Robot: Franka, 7 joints.
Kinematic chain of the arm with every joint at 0, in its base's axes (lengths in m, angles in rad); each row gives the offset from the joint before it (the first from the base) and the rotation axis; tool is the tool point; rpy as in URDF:
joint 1: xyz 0 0 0.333 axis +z
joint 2: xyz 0 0 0 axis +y
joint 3: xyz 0 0 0.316 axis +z
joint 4: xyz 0.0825 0 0 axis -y
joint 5: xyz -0.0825 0 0.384 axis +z
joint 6: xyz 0 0 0 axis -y
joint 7: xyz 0.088 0 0 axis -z
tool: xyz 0 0 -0.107 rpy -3.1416 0 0
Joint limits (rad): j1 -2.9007..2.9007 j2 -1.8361..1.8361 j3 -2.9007..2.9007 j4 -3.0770..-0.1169 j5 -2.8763..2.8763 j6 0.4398..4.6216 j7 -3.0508..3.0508
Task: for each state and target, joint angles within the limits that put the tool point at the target. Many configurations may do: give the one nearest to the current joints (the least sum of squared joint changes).
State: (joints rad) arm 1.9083 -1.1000 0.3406 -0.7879 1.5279 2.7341 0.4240
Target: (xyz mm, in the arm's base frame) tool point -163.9 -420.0 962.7
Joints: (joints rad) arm 1.8184 -1.2643 0.5723 -1.2840 1.5917 2.7845 0.4240
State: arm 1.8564 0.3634 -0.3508 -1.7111 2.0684 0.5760 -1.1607
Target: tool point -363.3 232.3 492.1
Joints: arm 2.2493 0.0750 0.0368 -2.2730 1.7817 0.4398 -1.1607
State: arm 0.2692 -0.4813 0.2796 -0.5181 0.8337 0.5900 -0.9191
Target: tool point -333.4 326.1 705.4
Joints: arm 0.0794 -1.0264 0.9134 -1.1090 0.7825 0.4398 -0.9191
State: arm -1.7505 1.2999 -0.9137 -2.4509 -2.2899 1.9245 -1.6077
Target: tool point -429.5 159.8 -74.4
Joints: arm -2.1843 1.7180 -0.7772 -2.0900 -2.3524 1.9744 -1.6077
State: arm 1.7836 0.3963 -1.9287 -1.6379 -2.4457 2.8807 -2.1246
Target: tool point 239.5 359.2 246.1
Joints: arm 2.2388 0.4392 -1.3348 -2.3592 -2.4530 3.1657 -2.1246
